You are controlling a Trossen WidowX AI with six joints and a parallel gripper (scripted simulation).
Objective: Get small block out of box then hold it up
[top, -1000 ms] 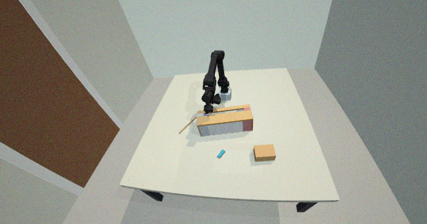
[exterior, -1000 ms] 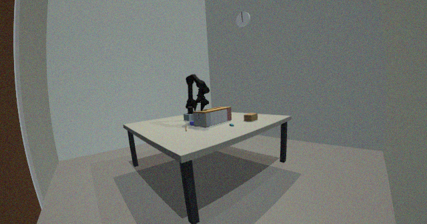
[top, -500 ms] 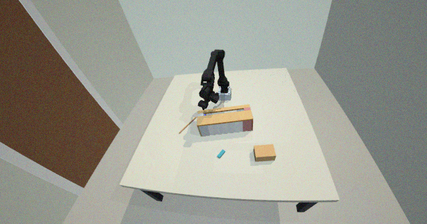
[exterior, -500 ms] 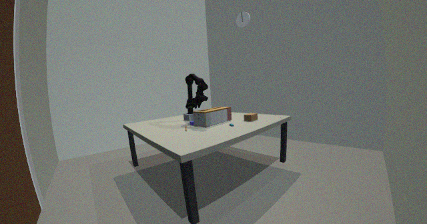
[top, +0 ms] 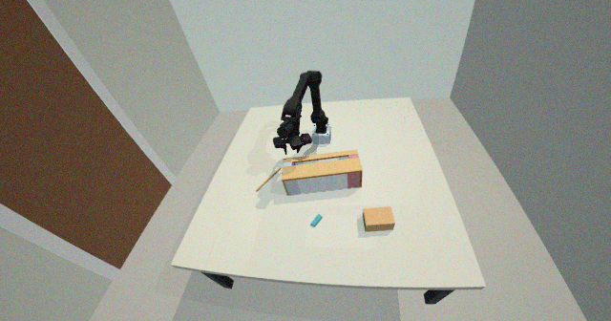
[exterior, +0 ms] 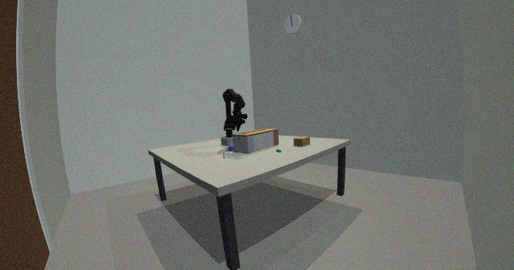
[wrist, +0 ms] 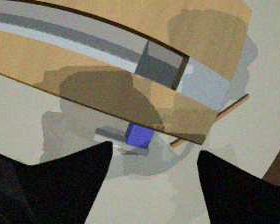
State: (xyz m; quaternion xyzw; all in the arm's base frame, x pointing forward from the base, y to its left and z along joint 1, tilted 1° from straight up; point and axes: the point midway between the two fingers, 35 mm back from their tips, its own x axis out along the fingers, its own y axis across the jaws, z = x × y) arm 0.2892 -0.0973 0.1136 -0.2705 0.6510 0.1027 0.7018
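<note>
My gripper tip is now 130 mm above the small blue block, 30 mm to the left of it and 30 mm past it. Round my gripper tip: thin wooden stick 150 mm to the right, 150 mm below, 60 mm ahead; orange block 430 mm to the left, 270 mm ahead, 120 mm below; clear-fronted box 150 mm to the left, 90 mm below, 10 mm ahead.
</note>
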